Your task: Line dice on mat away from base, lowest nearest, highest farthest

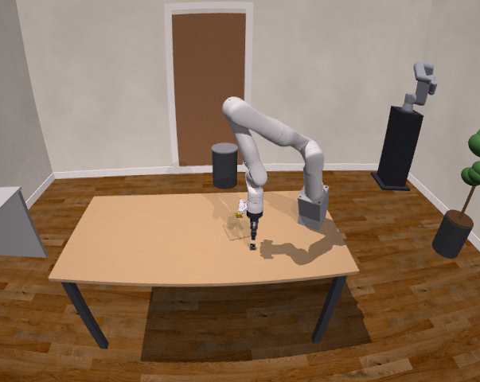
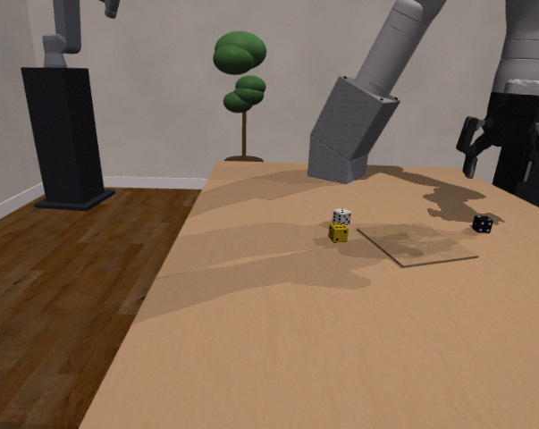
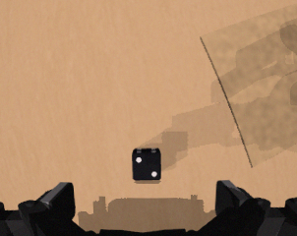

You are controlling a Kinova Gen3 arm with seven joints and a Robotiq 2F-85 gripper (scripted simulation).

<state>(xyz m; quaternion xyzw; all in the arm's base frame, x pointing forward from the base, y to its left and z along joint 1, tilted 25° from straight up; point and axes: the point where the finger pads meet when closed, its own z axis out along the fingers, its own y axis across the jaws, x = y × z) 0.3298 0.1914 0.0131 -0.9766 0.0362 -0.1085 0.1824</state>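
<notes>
My hand is 90 mm above the black die. From my hand the other things lie so: white die: 10 mm ahead, 260 mm to the right, 90 mm below; yellow die: 80 mm ahead, 280 mm to the right, 90 mm below; tan mat: 80 mm ahead, 150 mm to the right, 100 mm below.
</notes>
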